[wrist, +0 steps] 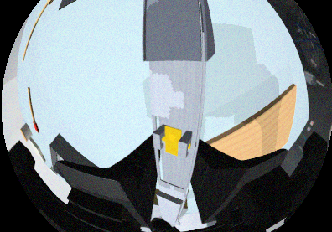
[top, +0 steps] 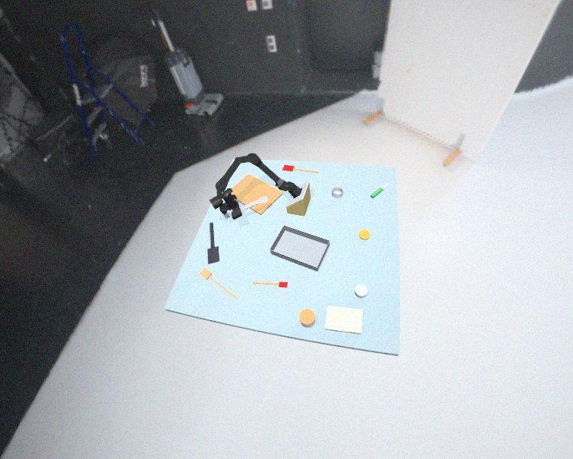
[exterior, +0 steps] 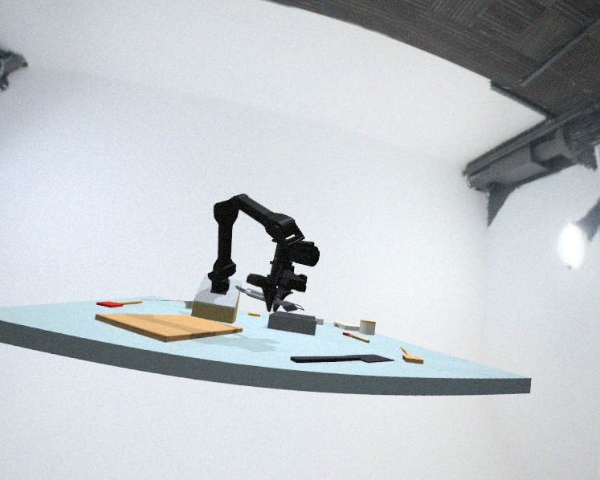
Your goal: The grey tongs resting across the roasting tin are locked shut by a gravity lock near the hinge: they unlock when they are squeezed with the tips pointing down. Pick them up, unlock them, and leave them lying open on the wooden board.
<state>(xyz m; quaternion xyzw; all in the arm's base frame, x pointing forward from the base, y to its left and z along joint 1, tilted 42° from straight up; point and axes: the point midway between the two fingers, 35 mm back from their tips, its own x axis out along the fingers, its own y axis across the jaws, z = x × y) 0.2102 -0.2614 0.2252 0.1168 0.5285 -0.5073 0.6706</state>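
Right now the wooden board is 260 mm behind my gripper tip, 10 mm to the right of it and 80 mm below it. The rest, counted from my gripper tip: yellow lock piece (10 mm ahead, 20 mm to the right, 30 mm above); then roasting tin (130 mm ahead, 430 mm to the left, 60 mm below); then black spatula (210 mm ahead, 130 mm to the right, 80 mm below).
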